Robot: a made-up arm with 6 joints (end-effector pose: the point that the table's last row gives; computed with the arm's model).
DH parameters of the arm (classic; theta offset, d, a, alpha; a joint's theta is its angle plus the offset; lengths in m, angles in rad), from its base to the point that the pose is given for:
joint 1: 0 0.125 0 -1.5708
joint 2: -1.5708 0 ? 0
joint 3: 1.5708 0.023 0 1.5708
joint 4: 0 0.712 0 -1.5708
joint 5: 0 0 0 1.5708
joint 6: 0 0.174 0 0
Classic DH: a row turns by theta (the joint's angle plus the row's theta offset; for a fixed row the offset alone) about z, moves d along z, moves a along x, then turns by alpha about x.
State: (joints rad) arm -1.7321 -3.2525 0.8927 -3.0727 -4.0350 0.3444
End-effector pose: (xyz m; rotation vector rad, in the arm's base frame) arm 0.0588 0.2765 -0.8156 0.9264 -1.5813 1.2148
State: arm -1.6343 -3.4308 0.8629 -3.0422 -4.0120 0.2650
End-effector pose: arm 0.0158 0.0938 -0.8532 0.9098 -1.3017 1.3221
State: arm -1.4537 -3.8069 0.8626 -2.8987 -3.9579 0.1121
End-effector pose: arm 0.0234 -0.2628 -0.8109 0.7226 -0.8382 1.3927
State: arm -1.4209 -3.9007 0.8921 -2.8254 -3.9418 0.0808
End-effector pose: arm 0.0334 -0.3270 -0.7810 0.6542 -0.7698 1.3529
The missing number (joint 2, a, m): 0.42
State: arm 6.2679 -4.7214 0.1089 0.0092 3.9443 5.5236
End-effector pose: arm 1.0208 0.0062 0.1944 0.2571 -0.6348 -0.7492
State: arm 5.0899 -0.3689 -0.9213 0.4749 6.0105 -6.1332
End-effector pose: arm -0.3702 0.9378 0.7203 -1.1484 -1.0346 -0.3690
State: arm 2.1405 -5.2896 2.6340 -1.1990 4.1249 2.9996
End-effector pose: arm -0.1928 0.0083 -0.2147 -0.2227 -1.1984 0.2746
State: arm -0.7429 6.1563 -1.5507 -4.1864 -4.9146 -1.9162
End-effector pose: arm -0.4642 0.6577 0.3769 -1.9404 -1.5536 -1.3411
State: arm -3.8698 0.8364 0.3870 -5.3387 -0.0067 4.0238
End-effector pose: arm -0.8690 0.7453 0.7087 -1.2225 -0.3641 0.9503
